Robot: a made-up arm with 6 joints. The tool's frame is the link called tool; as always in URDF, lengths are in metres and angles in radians. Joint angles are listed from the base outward. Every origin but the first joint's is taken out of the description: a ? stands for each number. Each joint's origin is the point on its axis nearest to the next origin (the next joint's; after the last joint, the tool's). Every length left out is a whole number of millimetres.
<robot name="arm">
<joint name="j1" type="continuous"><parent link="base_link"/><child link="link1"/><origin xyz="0 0 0.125"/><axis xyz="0 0 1"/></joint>
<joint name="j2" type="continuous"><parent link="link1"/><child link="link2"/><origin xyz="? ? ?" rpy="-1.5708 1.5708 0"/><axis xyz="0 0 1"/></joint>
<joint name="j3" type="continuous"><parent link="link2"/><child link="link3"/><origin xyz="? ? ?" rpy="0 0 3.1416"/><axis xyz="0 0 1"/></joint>
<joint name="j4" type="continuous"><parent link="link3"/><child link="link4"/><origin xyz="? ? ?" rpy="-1.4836 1.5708 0"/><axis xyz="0 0 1"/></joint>
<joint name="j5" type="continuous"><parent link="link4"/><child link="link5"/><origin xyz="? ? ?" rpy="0 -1.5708 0"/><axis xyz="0 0 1"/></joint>
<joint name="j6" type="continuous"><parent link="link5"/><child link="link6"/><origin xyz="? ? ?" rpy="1.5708 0 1.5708"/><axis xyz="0 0 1"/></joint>
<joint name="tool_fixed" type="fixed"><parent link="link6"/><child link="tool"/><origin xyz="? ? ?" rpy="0 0 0"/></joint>
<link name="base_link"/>
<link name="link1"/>
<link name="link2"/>
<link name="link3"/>
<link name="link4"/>
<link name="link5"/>
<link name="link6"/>
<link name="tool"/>
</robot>
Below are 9 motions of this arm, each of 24 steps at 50 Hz.
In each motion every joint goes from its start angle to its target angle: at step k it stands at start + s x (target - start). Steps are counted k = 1, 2, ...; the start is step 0. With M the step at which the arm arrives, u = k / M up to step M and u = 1 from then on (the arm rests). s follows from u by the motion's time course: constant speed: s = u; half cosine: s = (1 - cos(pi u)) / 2; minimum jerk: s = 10 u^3 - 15 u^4 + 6 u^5.
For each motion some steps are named. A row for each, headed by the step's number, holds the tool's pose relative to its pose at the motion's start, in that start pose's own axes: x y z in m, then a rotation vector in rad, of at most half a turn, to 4 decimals.
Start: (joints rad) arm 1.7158 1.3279 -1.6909 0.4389 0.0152 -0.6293
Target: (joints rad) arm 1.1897 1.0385 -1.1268 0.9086 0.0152 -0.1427
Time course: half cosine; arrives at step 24
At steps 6, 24:
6: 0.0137 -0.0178 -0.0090 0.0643 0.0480 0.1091
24: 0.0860 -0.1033 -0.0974 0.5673 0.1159 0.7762

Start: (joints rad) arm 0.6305 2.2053 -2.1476 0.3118 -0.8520 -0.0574
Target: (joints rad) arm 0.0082 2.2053 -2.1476 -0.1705 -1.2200 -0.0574
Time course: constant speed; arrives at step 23
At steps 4, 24:
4: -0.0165 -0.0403 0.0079 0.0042 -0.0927 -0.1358
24: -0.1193 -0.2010 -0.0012 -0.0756 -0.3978 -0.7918

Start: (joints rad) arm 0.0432 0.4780 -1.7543 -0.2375 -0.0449 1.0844
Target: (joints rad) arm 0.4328 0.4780 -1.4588 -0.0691 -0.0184 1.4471
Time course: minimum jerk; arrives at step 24
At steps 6, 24:
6: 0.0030 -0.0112 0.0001 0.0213 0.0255 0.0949
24: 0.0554 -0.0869 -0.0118 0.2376 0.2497 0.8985

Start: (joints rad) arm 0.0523 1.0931 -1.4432 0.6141 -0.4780 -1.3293
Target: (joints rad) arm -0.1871 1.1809 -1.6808 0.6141 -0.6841 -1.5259
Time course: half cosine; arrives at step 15
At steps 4, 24:
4: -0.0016 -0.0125 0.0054 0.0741 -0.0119 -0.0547
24: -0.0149 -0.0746 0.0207 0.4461 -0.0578 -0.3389

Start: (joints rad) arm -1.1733 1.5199 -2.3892 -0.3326 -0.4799 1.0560
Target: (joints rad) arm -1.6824 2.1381 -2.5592 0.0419 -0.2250 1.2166
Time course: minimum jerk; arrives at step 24
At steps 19, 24:
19: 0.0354 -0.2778 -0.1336 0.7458 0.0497 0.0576
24: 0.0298 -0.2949 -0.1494 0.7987 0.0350 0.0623

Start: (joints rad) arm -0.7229 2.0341 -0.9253 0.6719 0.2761 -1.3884
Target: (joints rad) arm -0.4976 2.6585 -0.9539 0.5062 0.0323 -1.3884
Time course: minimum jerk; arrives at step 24
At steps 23, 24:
23: 0.0946 0.1010 0.1246 -0.2220 0.3824 -0.3311
24: 0.0947 0.1010 0.1246 -0.2221 0.3827 -0.3314

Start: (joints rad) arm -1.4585 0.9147 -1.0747 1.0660 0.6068 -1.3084
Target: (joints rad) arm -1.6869 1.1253 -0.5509 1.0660 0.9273 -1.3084
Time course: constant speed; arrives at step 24
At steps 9, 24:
9: 0.0828 0.0046 0.0176 -0.1126 0.2661 0.1674
24: 0.2014 0.0388 0.0000 -0.3036 0.6266 0.5466

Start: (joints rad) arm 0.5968 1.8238 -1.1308 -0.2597 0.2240 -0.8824
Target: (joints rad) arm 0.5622 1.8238 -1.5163 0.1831 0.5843 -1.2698
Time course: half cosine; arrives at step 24
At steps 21, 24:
21: -0.0322 -0.0728 -0.0413 -0.0319 -0.1218 0.0449
24: -0.0337 -0.0753 -0.0436 -0.0339 -0.1321 0.0438

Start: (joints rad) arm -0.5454 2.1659 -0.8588 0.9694 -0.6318 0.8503
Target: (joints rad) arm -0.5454 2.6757 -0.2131 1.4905 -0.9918 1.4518
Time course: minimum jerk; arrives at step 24
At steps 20, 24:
20: -0.1356 -0.2132 -0.1204 0.5034 -0.9126 0.0783
24: -0.1412 -0.2147 -0.1283 0.5037 -0.9499 0.0646

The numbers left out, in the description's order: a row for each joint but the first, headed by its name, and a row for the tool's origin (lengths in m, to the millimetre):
j2: 0 0 0
j3: -0.03 0.218 0
j4: 0.041 0.234 0
j5: 0 0 0
j6: 0.093 0 0
tool: 0 0 0

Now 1 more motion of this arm.
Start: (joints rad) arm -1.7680 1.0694 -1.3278 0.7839 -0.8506 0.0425
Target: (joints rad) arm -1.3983 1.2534 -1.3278 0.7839 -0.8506 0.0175
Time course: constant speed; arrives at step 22
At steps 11, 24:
11: 0.0558 0.0046 -0.0170 0.0081 0.1895 0.0689
24: 0.1081 0.0183 -0.0473 -0.0014 0.3819 0.1308

